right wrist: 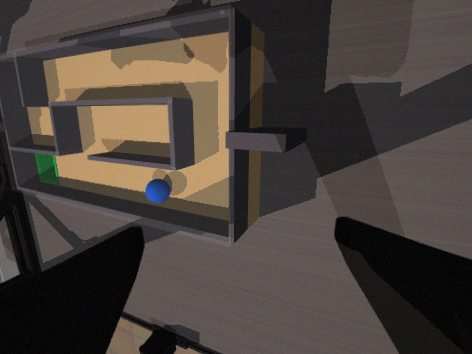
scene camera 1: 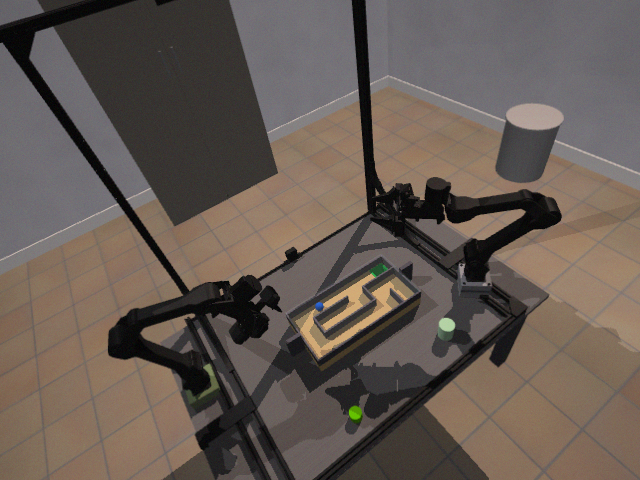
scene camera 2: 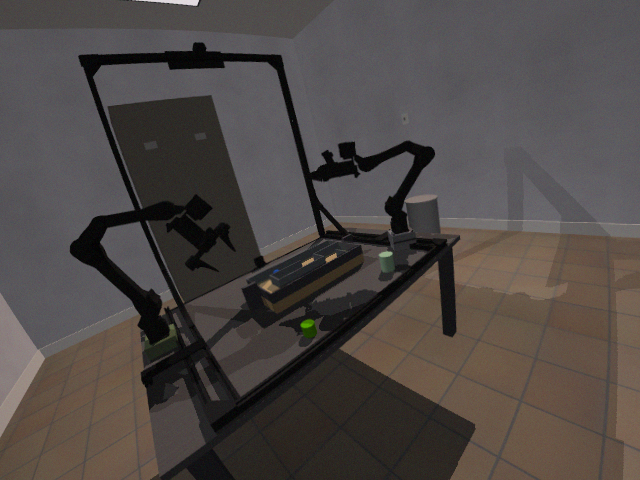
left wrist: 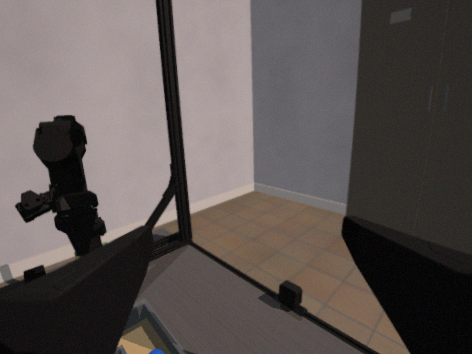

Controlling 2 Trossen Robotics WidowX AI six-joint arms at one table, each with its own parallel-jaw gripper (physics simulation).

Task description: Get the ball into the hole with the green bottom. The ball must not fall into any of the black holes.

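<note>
A blue ball (scene camera 1: 319,306) (scene camera 2: 276,271) (left wrist: 157,352) (right wrist: 158,191) lies inside the walled maze box (scene camera 1: 372,330) (scene camera 2: 315,281) (right wrist: 231,100), in the corridor along its far long wall. The green-bottomed hole (scene camera 1: 378,269) (right wrist: 47,167) is in the far right corner in scene camera 1, along the same wall. I cannot make out black holes. My right gripper (scene camera 1: 271,317) (scene camera 2: 226,260) (right wrist: 240,231) is open and empty, above the table by the box's left end, apart from its handle (right wrist: 265,141). My left gripper (scene camera 1: 376,205) (scene camera 2: 312,176) (left wrist: 248,230) is open and empty, raised beyond the box's right end.
A second handle (scene camera 1: 407,270) juts from the box's right end. A pale green cylinder (scene camera 1: 446,329) (scene camera 2: 386,261) and a bright green cylinder (scene camera 1: 355,413) (scene camera 2: 308,328) stand on the table's near side. A small black block (scene camera 1: 292,253) (left wrist: 290,294) sits at the far edge. Frame posts (scene camera 1: 364,103) rise behind.
</note>
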